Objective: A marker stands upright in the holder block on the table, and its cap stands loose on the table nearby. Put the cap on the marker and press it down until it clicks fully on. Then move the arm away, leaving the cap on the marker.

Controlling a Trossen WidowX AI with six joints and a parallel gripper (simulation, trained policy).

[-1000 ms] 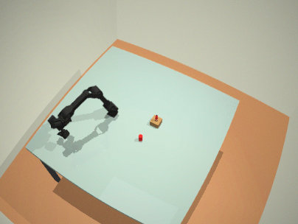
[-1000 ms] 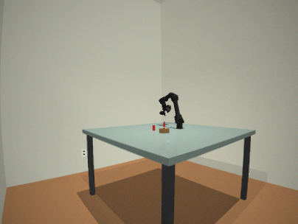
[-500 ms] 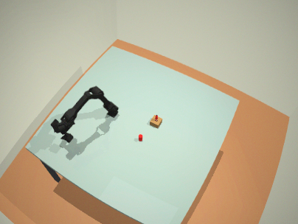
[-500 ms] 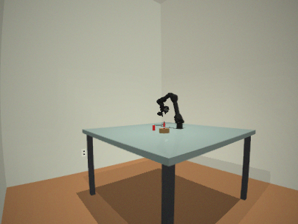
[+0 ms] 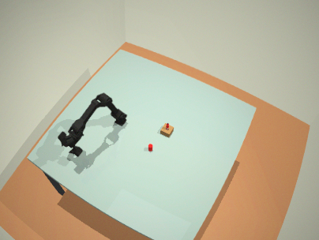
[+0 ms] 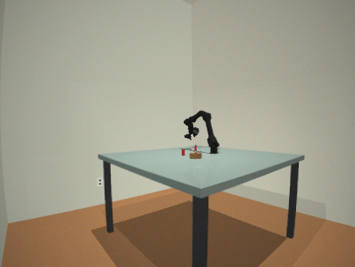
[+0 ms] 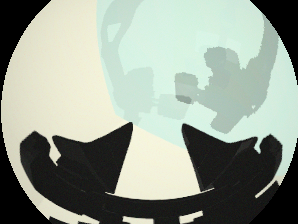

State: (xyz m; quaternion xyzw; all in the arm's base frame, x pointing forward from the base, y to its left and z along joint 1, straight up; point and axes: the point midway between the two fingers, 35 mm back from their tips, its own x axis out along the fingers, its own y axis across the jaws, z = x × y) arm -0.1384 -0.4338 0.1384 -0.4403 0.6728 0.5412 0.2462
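Now: the red cap 45 cm ahead of my gripper tip, 35 cm to the left of it and 8 cm below it. The rest, counted from my gripper tip: wooden holder block 48 cm ahead, 53 cm to the left, 9 cm below.
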